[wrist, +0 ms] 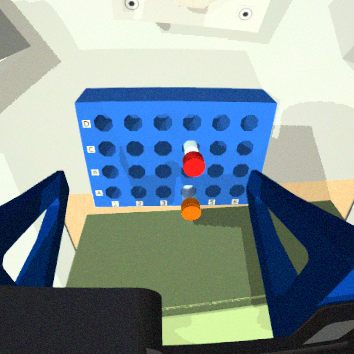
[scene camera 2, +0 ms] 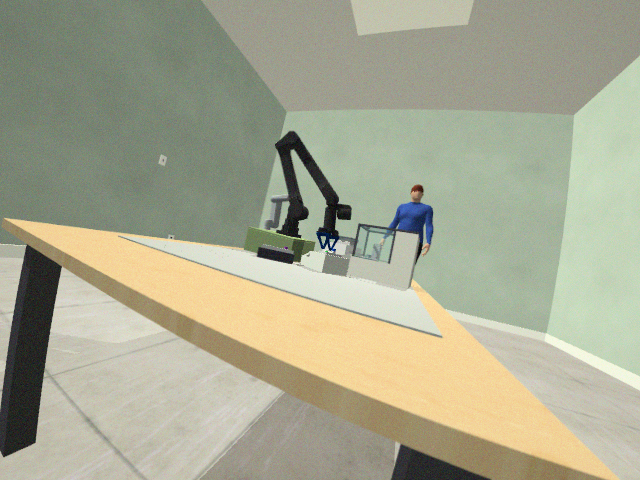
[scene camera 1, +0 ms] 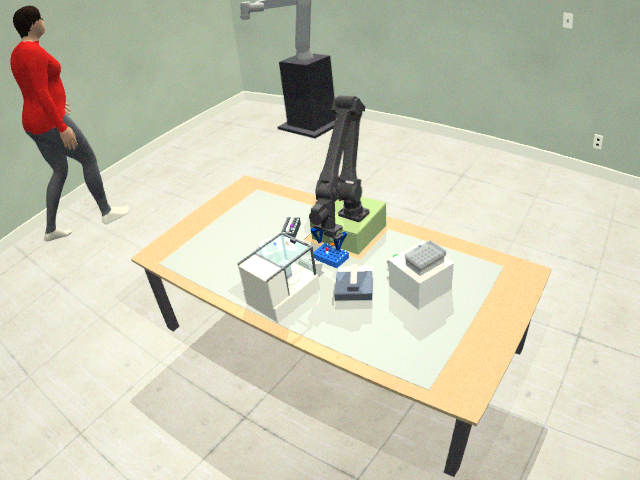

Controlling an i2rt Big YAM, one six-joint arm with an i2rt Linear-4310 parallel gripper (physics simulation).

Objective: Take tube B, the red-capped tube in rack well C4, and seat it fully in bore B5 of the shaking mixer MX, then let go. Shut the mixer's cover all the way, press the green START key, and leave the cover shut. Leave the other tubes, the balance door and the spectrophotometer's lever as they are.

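Places are measured from the arm's base along level axes (x ahead, y left, z up), in millimetres.
Where they show: gripper, fingertip midpoint: [wrist: 158, 178] [scene camera 2: 326, 249] [scene camera 1: 329, 246]; arm's base, origin of the base link: [scene camera 2: 288, 235] [scene camera 1: 354, 214].
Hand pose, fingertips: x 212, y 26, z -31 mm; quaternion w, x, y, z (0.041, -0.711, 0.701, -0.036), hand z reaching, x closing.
Each offset is from my fingertips to the top centre of the thing. "spot": to the spot under its first point.
The red-capped tube B @(dx -9, dy -22, dz -24 mm) [scene camera 1: 326, 249] [wrist: 193, 164] stands upright in well C4 of the blue rack @(dx -19, dy -12, dz -49 mm) [scene camera 1: 338, 260] [wrist: 175, 95]. My gripper [scene camera 1: 328, 244] [scene camera 2: 327, 250] [wrist: 158, 178] is open and empty above the rack, pointing down; in the wrist view its fingertips lie on either side of the red cap, well apart from it. An orange-capped tube @(dx -47, dy -23, dz -24 mm) [scene camera 1: 332, 244] [wrist: 191, 209] stands in well A4. A white box @(dx -77, dy +367, dz +111 mm) [scene camera 1: 418, 284] with a grey block with holes [scene camera 1: 424, 256] on top looks like the mixer; a small green spot @(spot: dx -108, dy +253, dz -11 mm) [scene camera 1: 394, 255] shows at its edge. Its cover and bore B5 cannot be made out.
The glass-sided balance @(dx +233, dy -18, dz +144 mm) [scene camera 1: 258, 279] [scene camera 2: 403, 258] stands beside the rack. A dark-topped device @(dx +94, dy +201, dz +23 mm) [scene camera 1: 364, 286] stands beyond the rack. A black holder @(dx -72, dy -293, dz -31 mm) [scene camera 1: 296, 223] [scene camera 2: 271, 254] bears a purple-capped tube @(dx -54, dy -266, dz -22 mm) [scene camera 1: 291, 225] [scene camera 2: 285, 248]. The arm stands on a green block [scene camera 1: 371, 227] [scene camera 2: 268, 242].
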